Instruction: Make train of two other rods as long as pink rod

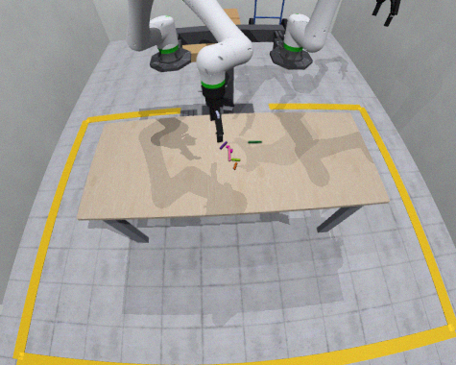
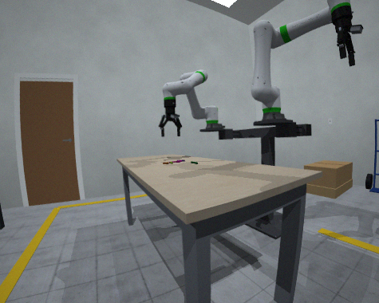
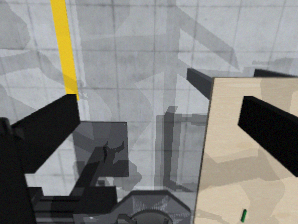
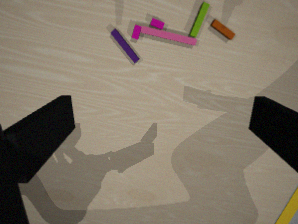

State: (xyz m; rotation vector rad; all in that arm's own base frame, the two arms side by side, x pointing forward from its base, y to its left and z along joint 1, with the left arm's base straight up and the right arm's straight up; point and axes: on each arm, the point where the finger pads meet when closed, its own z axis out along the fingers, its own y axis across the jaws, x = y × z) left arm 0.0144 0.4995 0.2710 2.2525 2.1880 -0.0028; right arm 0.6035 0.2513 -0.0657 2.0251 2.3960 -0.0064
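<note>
The pink rod lies 60 mm to the left of my right hand and 200 mm below it. Round my right hand: orange rod 90 mm ahead, 90 mm to the left, 200 mm below; then purple rod 60 mm behind, 30 mm to the left, 200 mm below; then lime rod 40 mm ahead, 100 mm to the left, 200 mm below.
</note>
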